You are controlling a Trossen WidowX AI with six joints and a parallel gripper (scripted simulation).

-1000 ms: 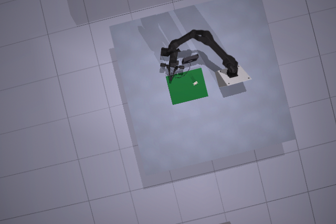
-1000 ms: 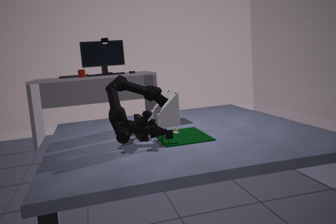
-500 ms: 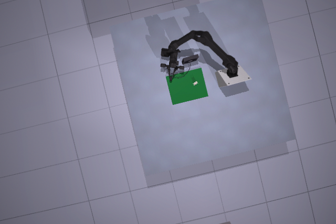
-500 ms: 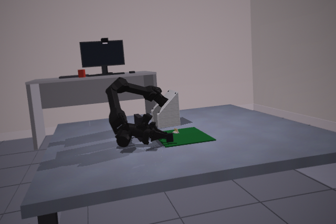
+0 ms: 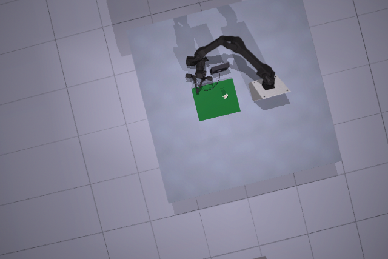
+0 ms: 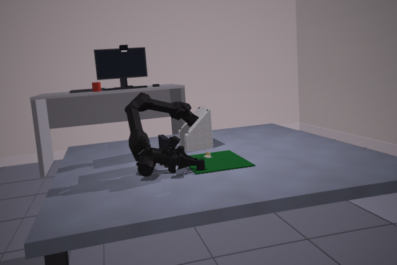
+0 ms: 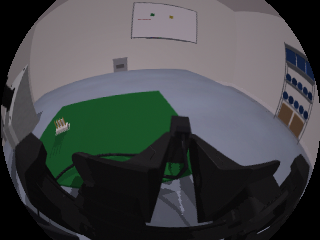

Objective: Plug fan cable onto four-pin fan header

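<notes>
Now: the black fan plug 1 cm to the left of my gripper tip and 1 cm below it. Also, from my gripper tip: four-pin header (19 cm behind, 9 cm to the left, 4 cm below); then black fan (18 cm behind, 9 cm to the right, 2 cm above); then green board (11 cm behind, 10 cm to the left, 5 cm below).
</notes>
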